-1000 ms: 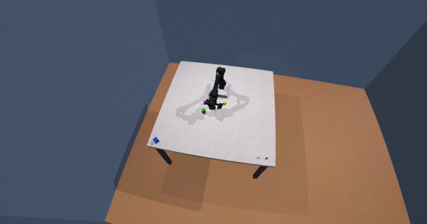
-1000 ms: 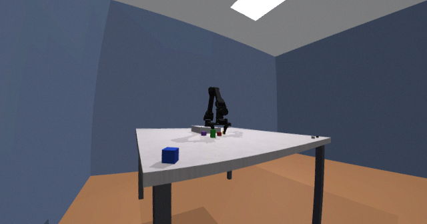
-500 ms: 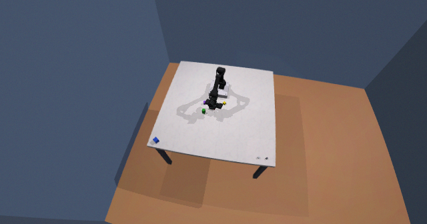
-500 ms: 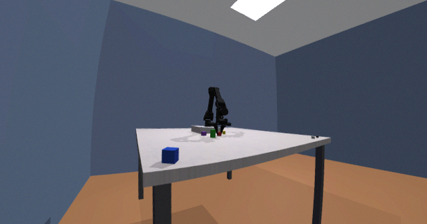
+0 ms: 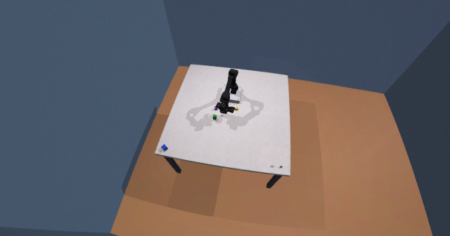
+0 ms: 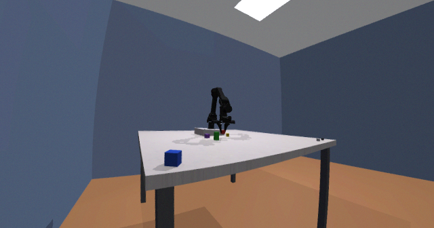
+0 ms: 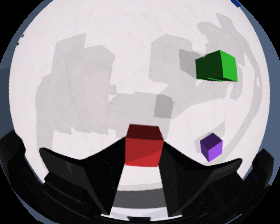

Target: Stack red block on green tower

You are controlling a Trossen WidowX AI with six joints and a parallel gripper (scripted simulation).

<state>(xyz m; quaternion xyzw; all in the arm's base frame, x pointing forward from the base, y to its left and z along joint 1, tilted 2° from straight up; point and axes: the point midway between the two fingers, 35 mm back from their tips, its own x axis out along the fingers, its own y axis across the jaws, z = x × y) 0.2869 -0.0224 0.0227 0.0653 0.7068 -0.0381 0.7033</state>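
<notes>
My gripper tip is now 12 cm to the left of the purple block, 5 cm past it and 3 cm above it. The rest, counted from my gripper tip: blue block: 54 cm ahead, 47 cm to the right, 2 cm below; red block: 1 cm above; yellow block: 10 cm to the left, 9 cm behind, 3 cm below.
</notes>
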